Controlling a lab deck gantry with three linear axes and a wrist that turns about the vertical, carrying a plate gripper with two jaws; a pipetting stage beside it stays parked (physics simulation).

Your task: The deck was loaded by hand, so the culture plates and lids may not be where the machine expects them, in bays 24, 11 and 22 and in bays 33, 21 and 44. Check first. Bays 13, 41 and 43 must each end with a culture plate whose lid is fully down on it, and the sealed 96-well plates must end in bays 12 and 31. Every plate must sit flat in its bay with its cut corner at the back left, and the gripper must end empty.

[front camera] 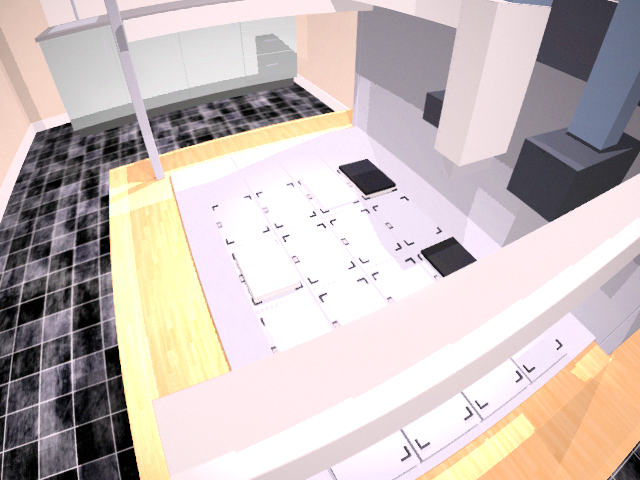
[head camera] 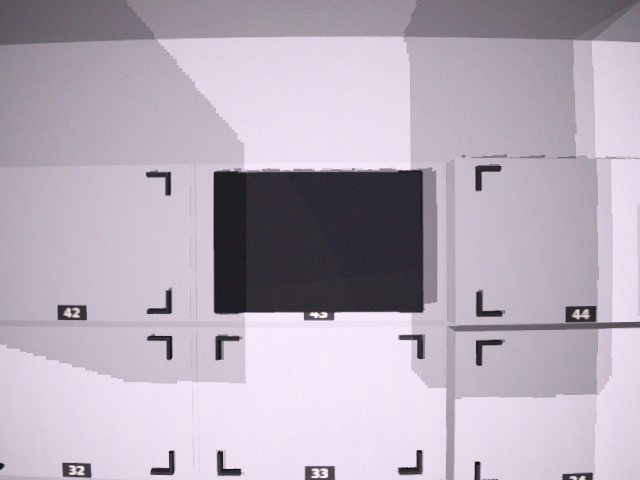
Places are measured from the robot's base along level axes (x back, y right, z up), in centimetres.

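Pixels of known places: robot's base, origin of its link: [front camera: 213,207].
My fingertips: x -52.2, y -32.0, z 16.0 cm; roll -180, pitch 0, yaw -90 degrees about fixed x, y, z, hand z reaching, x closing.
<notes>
For each thing: its top centre in the pictures, then the offset to it from my fingertips. "spot": a spot on its surface instead.
- white sealed plate, centre of its top: [front camera: 264,265] dx +29.4, dy +27.7, dz -14.6 cm
- step edge, a spot on its surface: [head camera: 450,242] spot: dx +4.6, dy -4.3, dz -15.4 cm
A black-lidded culture plate [front camera: 448,256] [head camera: 330,242] is in bay 43; the beam hides its near edge in the front view. Another black-lidded culture plate [front camera: 367,175], its pale rim visible below the lid, is in bay 41. A white sealed plate [front camera: 266,268] lies in bay 12, and another [front camera: 330,188] in bay 31. Bays 11, 21, 22 and 33 show no plate, nor do the visible parts of bays 13 and 44. Bay 24 is hidden. The dark gripper body [front camera: 547,160] hangs high at the right; I cannot make out its jaws. Cut corners are too small to tell.
A broad pale beam [front camera: 361,361] crosses the front view and hides part of the deck. The parked pipetting stage [front camera: 480,87] hangs left of the gripper body. A slim upright post [front camera: 139,108] stands at the back left. In the head view, a step edge [head camera: 450,242] runs beside bay 44.
</notes>
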